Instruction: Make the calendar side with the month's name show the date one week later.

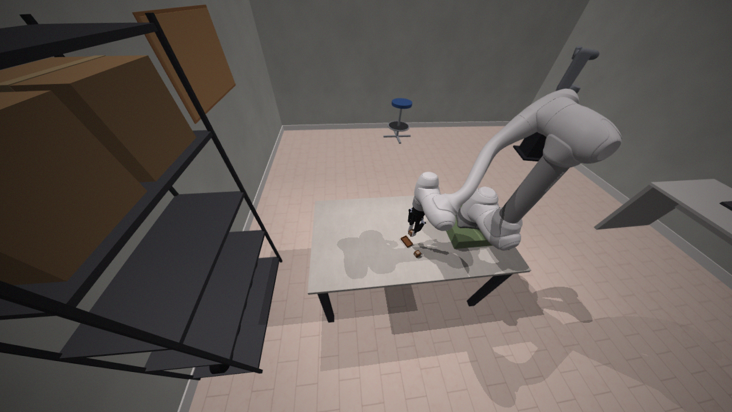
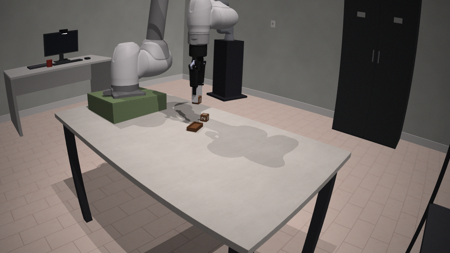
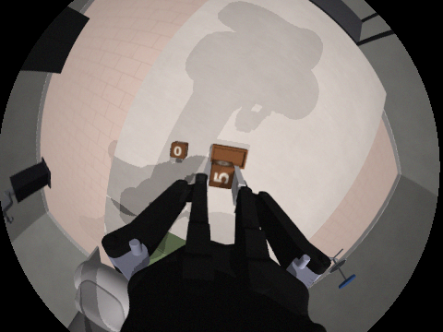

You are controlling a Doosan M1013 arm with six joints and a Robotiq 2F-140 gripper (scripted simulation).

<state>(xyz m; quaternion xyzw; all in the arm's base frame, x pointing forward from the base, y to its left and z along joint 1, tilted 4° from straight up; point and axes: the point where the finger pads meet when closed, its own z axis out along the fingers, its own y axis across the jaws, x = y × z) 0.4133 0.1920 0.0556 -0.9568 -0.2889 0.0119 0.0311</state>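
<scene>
My hand is 14 cm above the brown tray, 1 cm to the left of it and 1 cm short of it. From my hand the other things lie so: brown cube 3 cm below.
</scene>
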